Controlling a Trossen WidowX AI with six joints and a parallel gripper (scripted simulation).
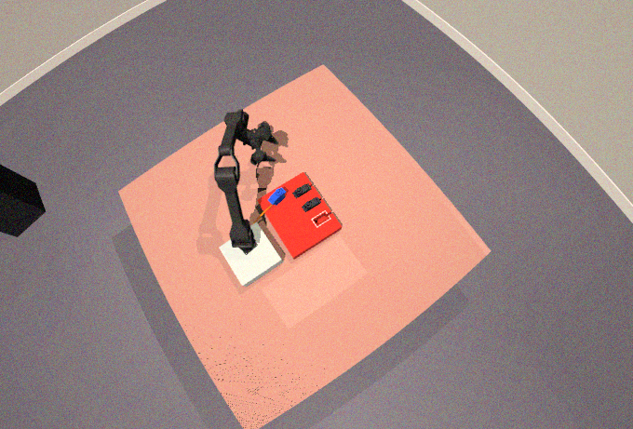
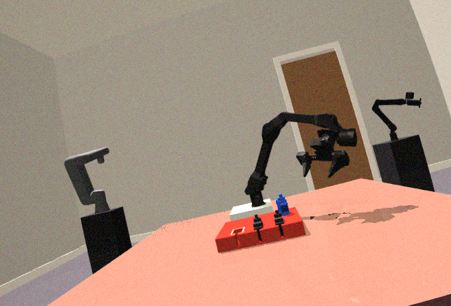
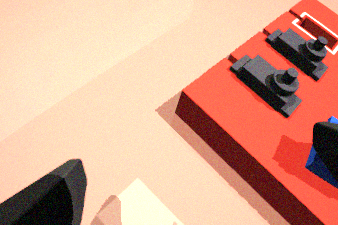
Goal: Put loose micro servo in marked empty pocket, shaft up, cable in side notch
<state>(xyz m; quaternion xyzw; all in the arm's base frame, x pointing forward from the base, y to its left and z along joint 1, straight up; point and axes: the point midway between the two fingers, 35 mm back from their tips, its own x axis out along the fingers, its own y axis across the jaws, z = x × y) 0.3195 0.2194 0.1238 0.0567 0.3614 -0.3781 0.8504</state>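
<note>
Right now my gripper tip is 220 mm to the left of the red deck, 140 mm above it and 130 mm past it.
</note>
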